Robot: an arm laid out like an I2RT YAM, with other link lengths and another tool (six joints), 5 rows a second.
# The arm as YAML. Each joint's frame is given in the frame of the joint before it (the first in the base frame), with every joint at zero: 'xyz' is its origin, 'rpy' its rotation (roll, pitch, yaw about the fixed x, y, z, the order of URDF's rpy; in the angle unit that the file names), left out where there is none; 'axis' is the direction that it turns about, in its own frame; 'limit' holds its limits. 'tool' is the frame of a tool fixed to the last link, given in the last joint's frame.
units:
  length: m
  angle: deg
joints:
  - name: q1
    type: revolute
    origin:
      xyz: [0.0, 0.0, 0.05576]
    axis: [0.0, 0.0, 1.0]
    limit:
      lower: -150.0
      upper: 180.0
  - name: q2
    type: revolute
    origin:
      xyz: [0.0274, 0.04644, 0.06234]
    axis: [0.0, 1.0, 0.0]
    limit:
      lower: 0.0
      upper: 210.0
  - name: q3
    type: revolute
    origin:
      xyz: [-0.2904, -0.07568, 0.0]
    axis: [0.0, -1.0, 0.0]
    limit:
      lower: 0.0
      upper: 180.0
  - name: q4
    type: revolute
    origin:
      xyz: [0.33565, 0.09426, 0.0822]
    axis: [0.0, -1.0, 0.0]
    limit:
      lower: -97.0
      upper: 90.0
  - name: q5
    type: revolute
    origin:
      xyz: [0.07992, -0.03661, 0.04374]
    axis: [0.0, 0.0, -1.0]
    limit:
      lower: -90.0
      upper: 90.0
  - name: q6
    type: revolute
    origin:
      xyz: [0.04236, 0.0, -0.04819]
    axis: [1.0, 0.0, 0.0]
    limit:
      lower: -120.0
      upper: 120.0
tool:
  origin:
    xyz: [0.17, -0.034, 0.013]
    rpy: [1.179, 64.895, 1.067]
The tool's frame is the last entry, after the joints.
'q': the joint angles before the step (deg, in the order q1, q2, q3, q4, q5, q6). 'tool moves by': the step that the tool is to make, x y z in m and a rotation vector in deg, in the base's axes. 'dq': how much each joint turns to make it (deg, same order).
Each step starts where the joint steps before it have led.
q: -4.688, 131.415, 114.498, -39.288, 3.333, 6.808
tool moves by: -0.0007, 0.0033, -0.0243, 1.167, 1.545, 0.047
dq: 0.002, 1.825, -0.272, 0.435, -0.894, 0.527
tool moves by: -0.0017, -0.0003, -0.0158, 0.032, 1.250, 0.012
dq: -0.023, 1.232, -0.126, 0.112, 0.042, -0.067
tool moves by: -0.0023, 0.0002, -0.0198, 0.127, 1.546, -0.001
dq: 0.001, 1.610, -0.055, 0.114, 0.001, 0.002
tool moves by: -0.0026, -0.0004, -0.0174, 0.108, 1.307, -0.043
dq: -0.049, 1.352, -0.182, 0.223, -0.003, -0.006
